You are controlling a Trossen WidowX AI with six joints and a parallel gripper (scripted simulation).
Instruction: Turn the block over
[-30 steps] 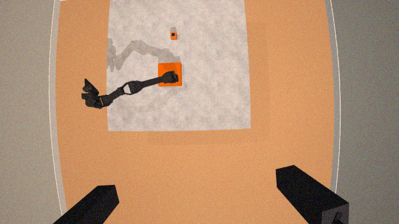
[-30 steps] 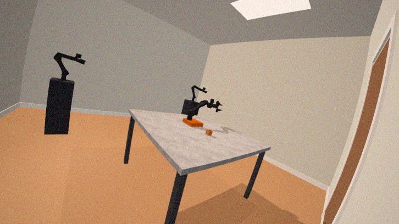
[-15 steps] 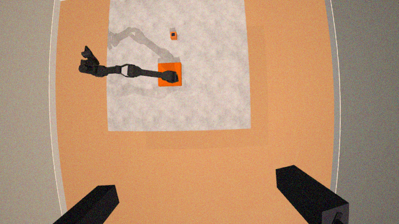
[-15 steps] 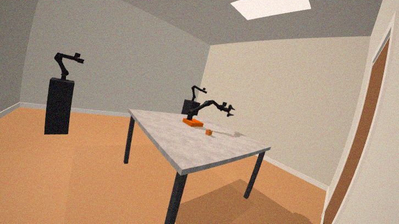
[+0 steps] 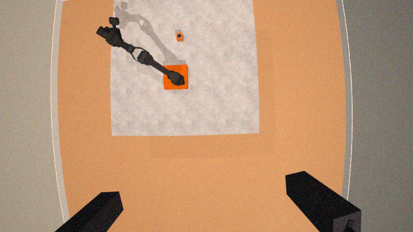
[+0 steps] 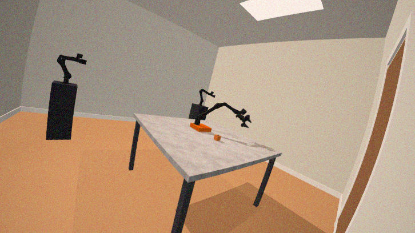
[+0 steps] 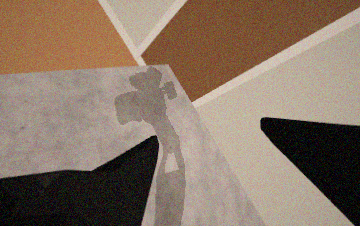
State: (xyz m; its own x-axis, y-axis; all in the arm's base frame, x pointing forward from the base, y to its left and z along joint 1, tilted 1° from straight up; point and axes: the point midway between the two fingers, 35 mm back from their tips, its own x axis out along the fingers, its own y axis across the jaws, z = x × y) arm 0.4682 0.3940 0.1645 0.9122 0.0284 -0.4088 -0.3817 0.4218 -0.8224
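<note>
My gripper tip is 120 mm past the block, 440 mm to the left of it and 160 mm above it.
</note>
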